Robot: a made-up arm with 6 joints.
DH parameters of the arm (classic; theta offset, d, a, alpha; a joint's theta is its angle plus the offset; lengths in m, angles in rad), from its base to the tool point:
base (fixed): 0 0.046 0 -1.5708
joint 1: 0 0.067 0.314 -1.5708
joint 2: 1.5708 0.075 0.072 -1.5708
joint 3: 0 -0.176 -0.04 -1.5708
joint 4: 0 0.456 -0.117 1.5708
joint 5: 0.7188 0 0.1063 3.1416
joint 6: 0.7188 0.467 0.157 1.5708
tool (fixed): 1.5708 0.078 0 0
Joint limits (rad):
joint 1: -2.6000..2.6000
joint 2: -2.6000..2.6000
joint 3: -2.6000..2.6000
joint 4: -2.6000..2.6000
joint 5: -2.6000..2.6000
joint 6: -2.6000..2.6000
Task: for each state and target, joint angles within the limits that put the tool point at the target. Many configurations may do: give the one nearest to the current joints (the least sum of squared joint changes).
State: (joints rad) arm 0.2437 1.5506 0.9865 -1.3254 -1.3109 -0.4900
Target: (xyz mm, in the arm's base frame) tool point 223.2 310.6 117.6
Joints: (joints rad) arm 0.9054 1.8850 0.2437 -2.2524 -1.6493 -0.2743
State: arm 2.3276 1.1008 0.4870 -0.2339 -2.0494 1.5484
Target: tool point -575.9 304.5 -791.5
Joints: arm 2.2181 0.3828 0.5177 0.2449 -2.1676 1.5989
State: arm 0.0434 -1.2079 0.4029 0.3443 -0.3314 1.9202
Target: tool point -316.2 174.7 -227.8
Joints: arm 0.1225 -2.0423 1.0254 0.8855 -0.5485 2.2706
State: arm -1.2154 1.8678 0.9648 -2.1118 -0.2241 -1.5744
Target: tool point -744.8 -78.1 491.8
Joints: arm -1.7584 1.7862 1.0198 -1.9649 -0.0525 -1.5285
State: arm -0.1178 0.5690 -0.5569 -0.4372 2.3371 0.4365
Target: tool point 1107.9 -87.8 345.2
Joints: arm 0.2135 0.2839 -0.2831 -0.2503 2.4693 0.3500
